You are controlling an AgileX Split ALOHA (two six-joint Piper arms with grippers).
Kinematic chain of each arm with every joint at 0, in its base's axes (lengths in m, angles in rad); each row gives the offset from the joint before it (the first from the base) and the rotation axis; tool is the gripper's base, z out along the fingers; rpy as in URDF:
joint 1: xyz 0 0 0.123 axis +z
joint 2: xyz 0 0 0 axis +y
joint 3: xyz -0.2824 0 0.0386 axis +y
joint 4: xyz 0.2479 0 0.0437 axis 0.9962 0 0.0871
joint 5: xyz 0 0 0 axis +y
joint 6: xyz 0.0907 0 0.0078 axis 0.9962 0 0.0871
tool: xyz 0 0 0 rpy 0 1.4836 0
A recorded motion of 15 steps. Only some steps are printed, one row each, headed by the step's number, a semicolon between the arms.
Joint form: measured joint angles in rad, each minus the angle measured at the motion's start. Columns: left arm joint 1, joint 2, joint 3, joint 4, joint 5, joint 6; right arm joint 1, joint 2, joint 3, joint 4, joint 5, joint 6.
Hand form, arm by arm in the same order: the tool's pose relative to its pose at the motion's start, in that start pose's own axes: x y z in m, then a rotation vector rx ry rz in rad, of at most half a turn. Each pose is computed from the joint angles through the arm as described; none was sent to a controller.
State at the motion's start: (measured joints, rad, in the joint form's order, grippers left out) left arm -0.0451 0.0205 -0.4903 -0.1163 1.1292 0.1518; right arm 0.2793 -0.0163 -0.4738 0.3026 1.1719 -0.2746
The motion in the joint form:
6: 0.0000 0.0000 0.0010 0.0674 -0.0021 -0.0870; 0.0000 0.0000 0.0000 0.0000 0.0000 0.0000
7: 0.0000 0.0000 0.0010 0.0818 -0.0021 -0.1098; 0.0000 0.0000 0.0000 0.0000 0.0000 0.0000
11: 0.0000 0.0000 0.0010 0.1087 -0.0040 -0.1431; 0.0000 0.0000 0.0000 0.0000 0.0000 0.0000
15: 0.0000 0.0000 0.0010 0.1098 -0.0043 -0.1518; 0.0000 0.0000 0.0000 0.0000 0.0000 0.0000
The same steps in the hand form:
6: 0.0008 0.0055 0.0001 -0.0607 0.0055 -0.0582; 0.0000 0.0000 0.0000 0.0000 0.0000 0.0000
7: 0.0009 0.0067 0.0000 -0.0737 0.0061 -0.0748; 0.0000 0.0000 0.0000 0.0000 0.0000 0.0000
11: 0.0010 0.0089 -0.0002 -0.0982 0.0049 -0.0964; 0.0000 0.0000 0.0000 0.0000 0.0000 0.0000
15: 0.0009 0.0090 -0.0002 -0.0992 0.0042 -0.1046; 0.0000 0.0000 0.0000 0.0000 0.0000 0.0000

